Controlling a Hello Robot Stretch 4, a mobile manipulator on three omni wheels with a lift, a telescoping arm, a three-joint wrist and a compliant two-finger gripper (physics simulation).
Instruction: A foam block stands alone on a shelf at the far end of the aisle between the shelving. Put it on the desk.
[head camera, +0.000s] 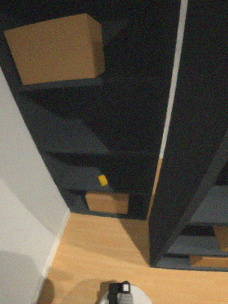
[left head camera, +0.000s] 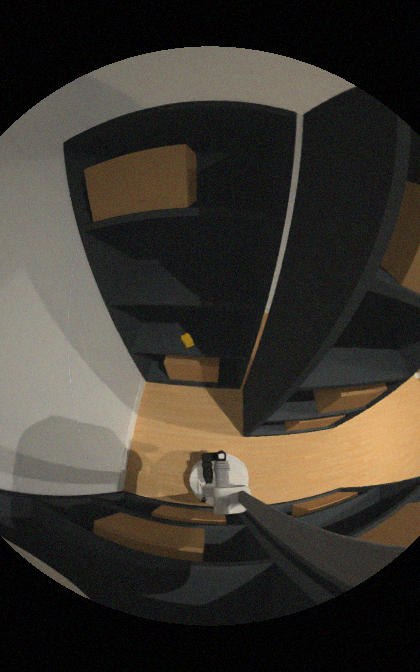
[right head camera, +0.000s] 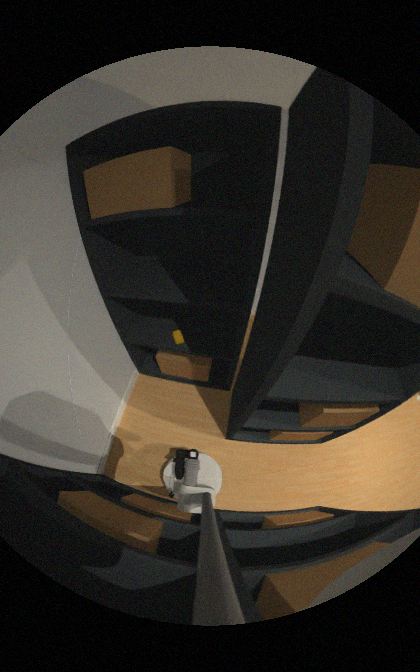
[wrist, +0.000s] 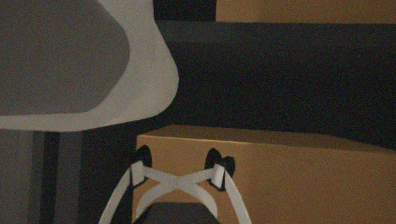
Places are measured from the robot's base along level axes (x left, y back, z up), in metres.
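Pixels of known places: gripper, fingertip midpoint: (wrist: 178, 159).
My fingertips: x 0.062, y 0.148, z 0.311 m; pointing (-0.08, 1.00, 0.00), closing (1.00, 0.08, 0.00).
Behind a point stands the place of what it marks.
The foam block, small and yellow (head camera: 103, 180) @(y -0.916, x 0.199, z 0.551 m) (left head camera: 187, 340) (right head camera: 178, 337), lies alone on a low shelf of the dark shelf unit in front of the robot, above a cardboard box. My gripper (wrist: 178, 159) @(y 0.148, x 0.062, z 0.311 m) is open and empty in the wrist view, its two dark fingertips standing apart in front of a cardboard box. It is well away from the foam block, which does not show in the wrist view. The desk does not show in these views.
Cardboard boxes (head camera: 107, 202) (left head camera: 192, 369) (right head camera: 184, 365) (wrist: 300, 180) stand on the shelves. A tall dark shelf side panel (head camera: 192, 110) @(y -0.541, x -0.239, z 1.349 m) (left head camera: 330, 225) rises at the right. A pale wall (head camera: 25, 165) @(y -0.726, x 0.701, z 0.929 m) (left head camera: 45, 320) is at the left. More shelving stands behind the robot base (left head camera: 240, 475) (right head camera: 210, 475).
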